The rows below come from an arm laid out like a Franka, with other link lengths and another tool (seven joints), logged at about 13 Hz.
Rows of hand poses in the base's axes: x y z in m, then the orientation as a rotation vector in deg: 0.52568, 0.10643, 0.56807, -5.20, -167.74, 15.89; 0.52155, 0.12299, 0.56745, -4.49, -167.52, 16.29; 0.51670, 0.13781, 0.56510, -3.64, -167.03, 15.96; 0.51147, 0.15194, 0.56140, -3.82, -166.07, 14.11; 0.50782, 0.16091, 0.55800, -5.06, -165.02, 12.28; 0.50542, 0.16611, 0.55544, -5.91, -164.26, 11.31; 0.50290, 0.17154, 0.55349, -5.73, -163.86, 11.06; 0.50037, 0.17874, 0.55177, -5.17, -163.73, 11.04; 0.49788, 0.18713, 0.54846, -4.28, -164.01, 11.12; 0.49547, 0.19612, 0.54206, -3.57, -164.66, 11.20; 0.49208, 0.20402, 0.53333, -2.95, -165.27, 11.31; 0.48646, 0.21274, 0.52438, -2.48, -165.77, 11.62; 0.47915, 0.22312, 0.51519, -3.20, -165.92, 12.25; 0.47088, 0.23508, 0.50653, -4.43, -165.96, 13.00; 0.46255, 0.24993, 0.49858, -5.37, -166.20, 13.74; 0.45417, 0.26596, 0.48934, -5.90, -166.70, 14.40; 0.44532, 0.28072, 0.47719, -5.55, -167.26, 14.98
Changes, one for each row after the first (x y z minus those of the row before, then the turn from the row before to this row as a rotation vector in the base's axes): -0.00413, 0.01656, -0.00062, -0.23, 0.25, 0.48; -0.00485, 0.01482, -0.00235, 0.26, 0.58, 0.49; -0.00523, 0.01413, -0.00370, 1.20, 1.06, -0.37; -0.00365, 0.00897, -0.00340, 1.11, 1.05, -1.09; -0.00240, 0.00520, -0.00256, 0.57, 0.73, -0.73; -0.00252, 0.00543, -0.00195, 0.18, 0.42, 0.06; -0.00253, 0.00720, -0.00172, 0.07, 0.17, 0.37; -0.00249, 0.00839, -0.00331, 0.04, -0.22, 0.64; -0.00241, 0.00899, -0.00640, 0.03, -0.60, 0.54; -0.00339, 0.00790, -0.00873, 0.00, -0.57, 0.48; -0.00562, 0.00872, -0.00895, -0.16, -0.48, 0.38; -0.00731, 0.01038, -0.00919, -0.48, -0.23, -0.42; -0.00827, 0.01196, -0.00866, -0.61, -0.17, -0.76; -0.00833, 0.01485, -0.00795, -0.57, -0.35, -0.55; -0.00838, 0.01603, -0.00924, -0.47, -0.58, -0.25; -0.00885, 0.01476, -0.01215, -0.35, -0.56, 0.34
